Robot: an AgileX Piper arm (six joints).
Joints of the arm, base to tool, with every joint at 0 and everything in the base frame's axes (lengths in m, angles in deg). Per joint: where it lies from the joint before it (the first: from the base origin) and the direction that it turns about. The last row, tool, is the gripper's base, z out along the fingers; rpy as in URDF.
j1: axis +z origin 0 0 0.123
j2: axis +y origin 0 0 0
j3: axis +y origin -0.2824 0 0.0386
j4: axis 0.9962 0 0.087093 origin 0.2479 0 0.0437
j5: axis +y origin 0 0 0
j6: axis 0.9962 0 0.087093 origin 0.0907 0 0.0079
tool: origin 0 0 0 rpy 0 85.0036 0
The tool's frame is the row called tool.
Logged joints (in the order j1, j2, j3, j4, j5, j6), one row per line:
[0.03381, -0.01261, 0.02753, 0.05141, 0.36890, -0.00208]
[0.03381, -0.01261, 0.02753, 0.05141, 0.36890, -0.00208]
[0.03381, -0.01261, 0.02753, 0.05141, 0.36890, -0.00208]
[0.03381, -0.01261, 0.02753, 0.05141, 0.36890, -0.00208]
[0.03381, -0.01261, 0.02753, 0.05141, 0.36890, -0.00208]
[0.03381, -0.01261, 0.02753, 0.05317, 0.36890, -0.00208]
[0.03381, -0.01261, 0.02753, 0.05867, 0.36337, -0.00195]
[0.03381, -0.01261, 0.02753, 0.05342, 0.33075, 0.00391]
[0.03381, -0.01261, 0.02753, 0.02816, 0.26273, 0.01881]
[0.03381, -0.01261, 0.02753, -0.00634, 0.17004, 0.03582]
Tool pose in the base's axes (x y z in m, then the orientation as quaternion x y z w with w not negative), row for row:
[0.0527, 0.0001, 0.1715, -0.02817, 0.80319, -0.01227, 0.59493]
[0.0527, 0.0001, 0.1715, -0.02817, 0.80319, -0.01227, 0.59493]
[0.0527, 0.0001, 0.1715, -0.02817, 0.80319, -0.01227, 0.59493]
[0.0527, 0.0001, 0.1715, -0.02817, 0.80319, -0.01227, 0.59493]
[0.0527, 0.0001, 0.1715, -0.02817, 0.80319, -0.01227, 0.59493]
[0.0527, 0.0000, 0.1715, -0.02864, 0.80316, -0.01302, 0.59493]
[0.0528, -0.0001, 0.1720, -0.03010, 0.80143, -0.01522, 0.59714]
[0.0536, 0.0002, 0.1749, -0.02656, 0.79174, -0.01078, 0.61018]
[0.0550, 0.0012, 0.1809, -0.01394, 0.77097, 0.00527, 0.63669]
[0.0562, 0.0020, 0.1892, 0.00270, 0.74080, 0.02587, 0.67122]
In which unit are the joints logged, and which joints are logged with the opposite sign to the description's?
The joints are logged in radians. Opposite sign: j4.
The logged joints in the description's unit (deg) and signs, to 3 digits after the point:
[1.937, -0.722, 1.577, -2.946, 21.136, -0.119]
[1.937, -0.722, 1.577, -2.946, 21.136, -0.119]
[1.937, -0.722, 1.577, -2.946, 21.136, -0.119]
[1.937, -0.722, 1.577, -2.946, 21.136, -0.119]
[1.937, -0.722, 1.577, -2.946, 21.136, -0.119]
[1.937, -0.722, 1.577, -3.046, 21.136, -0.119]
[1.937, -0.722, 1.577, -3.362, 20.820, -0.112]
[1.937, -0.722, 1.577, -3.061, 18.951, 0.224]
[1.937, -0.722, 1.577, -1.613, 15.053, 1.078]
[1.937, -0.722, 1.577, 0.363, 9.743, 2.052]

